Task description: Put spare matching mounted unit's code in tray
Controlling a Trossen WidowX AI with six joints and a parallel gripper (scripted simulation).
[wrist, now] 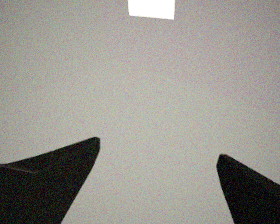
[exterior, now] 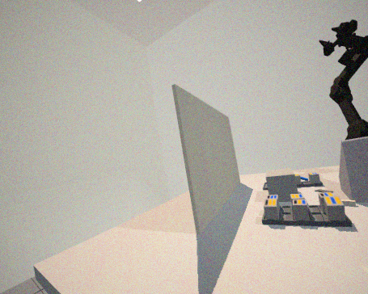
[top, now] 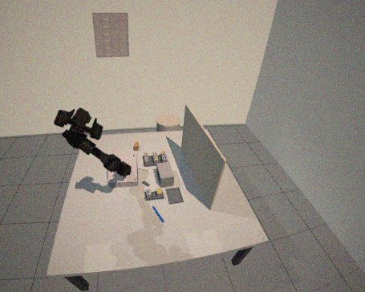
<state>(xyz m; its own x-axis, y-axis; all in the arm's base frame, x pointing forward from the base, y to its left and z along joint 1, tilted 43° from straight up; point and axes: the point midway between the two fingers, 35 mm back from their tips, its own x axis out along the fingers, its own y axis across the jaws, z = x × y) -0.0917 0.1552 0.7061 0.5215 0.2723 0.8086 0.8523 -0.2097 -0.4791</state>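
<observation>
Right now the grey spare is 330 mm ahead of my gripper tip, 640 mm to the left of it and 720 mm below it. From my gripper tip the other things lie so: rack (250 mm ahead, 230 mm to the left, 760 mm below); then blue pen (270 mm ahead, 70 mm to the left, 760 mm below); then grey mounted unit (330 mm ahead, 400 mm to the left, 710 mm below).
</observation>
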